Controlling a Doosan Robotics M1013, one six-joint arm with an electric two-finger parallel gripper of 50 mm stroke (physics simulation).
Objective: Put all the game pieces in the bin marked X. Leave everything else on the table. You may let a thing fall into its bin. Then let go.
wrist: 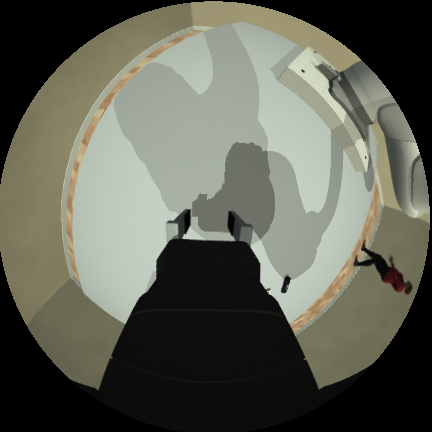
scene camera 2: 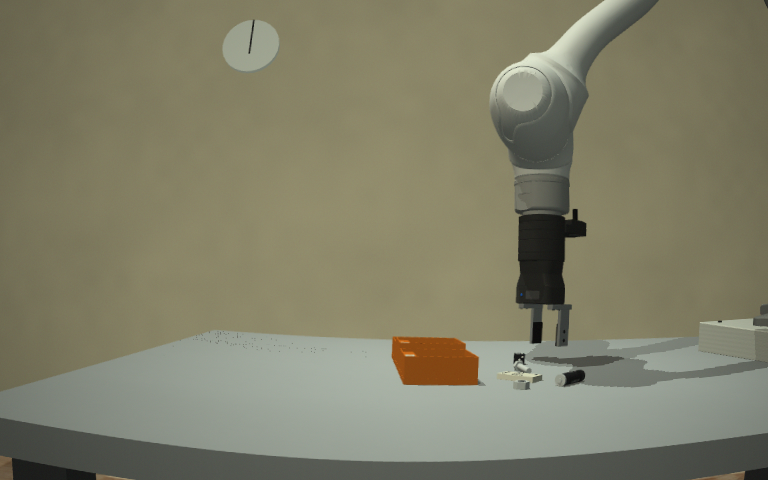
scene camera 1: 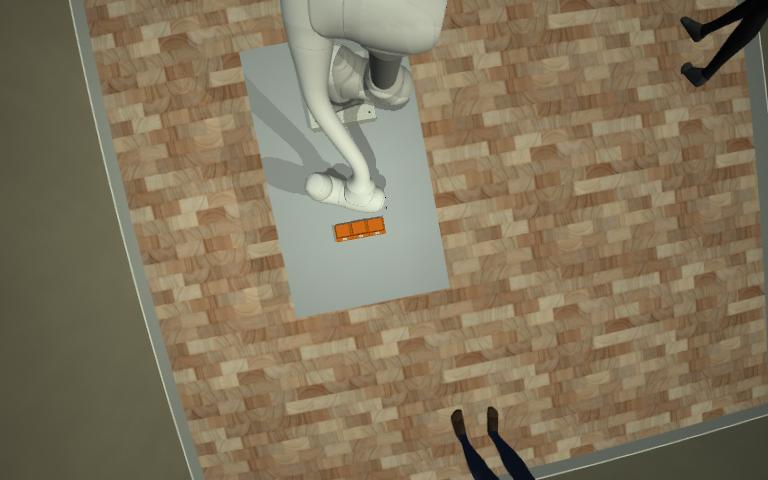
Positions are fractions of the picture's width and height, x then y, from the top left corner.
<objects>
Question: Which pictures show my gripper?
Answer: The wrist view and scene camera 2 only.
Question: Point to an orange three-compartment bin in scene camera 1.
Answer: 0.47, 0.48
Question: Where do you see an orange three-compartment bin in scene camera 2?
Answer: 0.55, 0.75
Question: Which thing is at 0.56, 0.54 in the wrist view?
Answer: My gripper.
</objects>
